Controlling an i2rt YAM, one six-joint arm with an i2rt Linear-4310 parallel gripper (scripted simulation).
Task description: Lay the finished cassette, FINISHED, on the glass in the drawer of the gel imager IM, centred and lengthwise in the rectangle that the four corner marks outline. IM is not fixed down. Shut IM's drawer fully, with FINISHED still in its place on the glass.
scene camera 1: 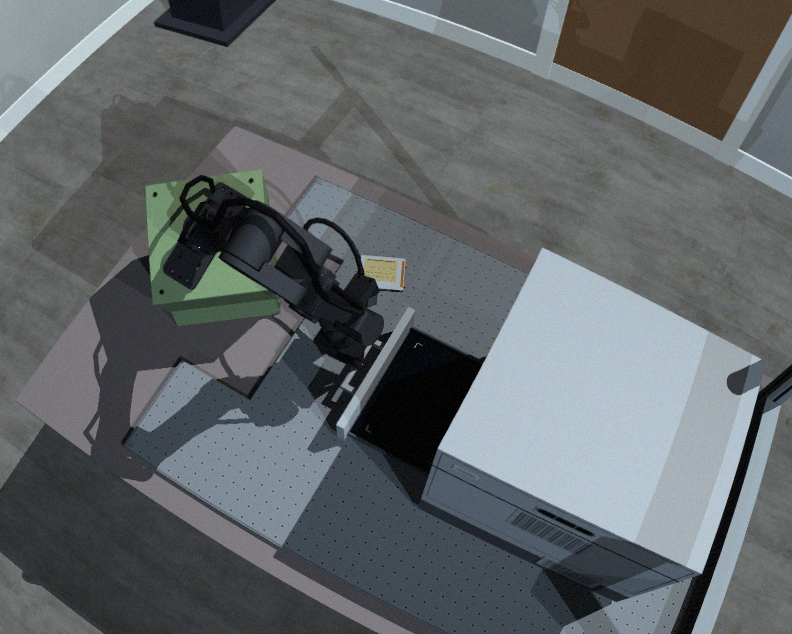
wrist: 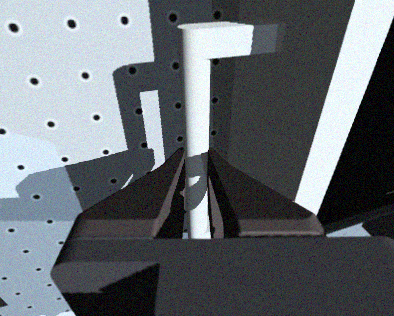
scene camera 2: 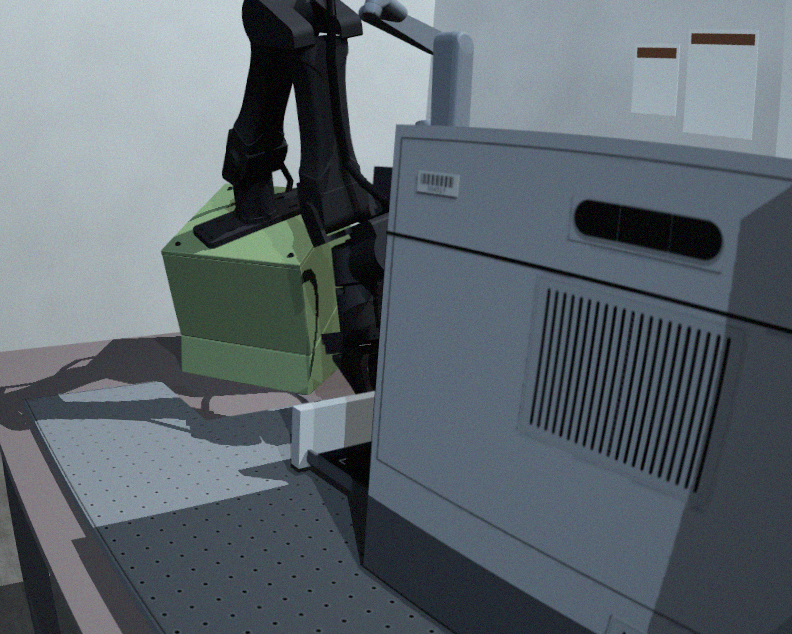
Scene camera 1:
my gripper: 357, 365
gel imager: 599, 441
finished cassette: 388, 272
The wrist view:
my gripper: 196, 158
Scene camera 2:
my gripper: 372, 409
